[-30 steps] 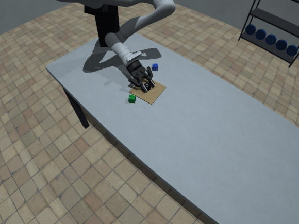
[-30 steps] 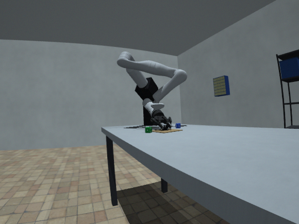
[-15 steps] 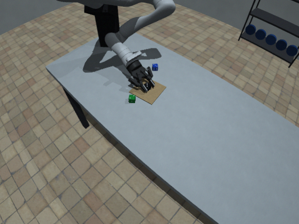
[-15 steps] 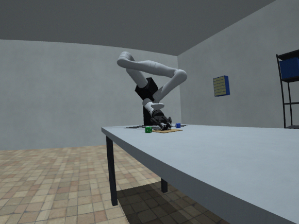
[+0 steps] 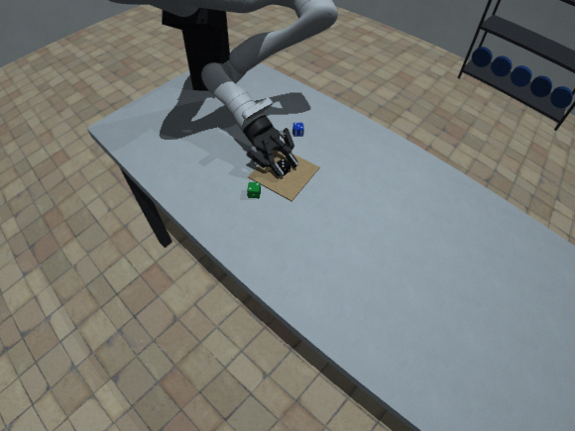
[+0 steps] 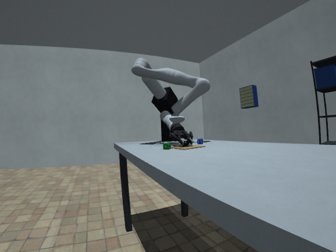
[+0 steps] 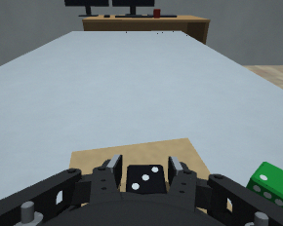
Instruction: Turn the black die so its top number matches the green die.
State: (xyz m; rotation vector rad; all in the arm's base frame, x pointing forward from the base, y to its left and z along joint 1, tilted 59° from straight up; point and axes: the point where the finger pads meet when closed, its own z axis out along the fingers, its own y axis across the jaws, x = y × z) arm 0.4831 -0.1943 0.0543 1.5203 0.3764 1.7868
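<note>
My hand is 10 mm past the black die and 10 mm above it. From my hand the other things lie so: tan mat (30 mm below); then blue die (30 mm behind, 160 mm to the left, 10 mm below); then green die (40 mm behind, 100 mm to the right, 10 mm below).
</note>
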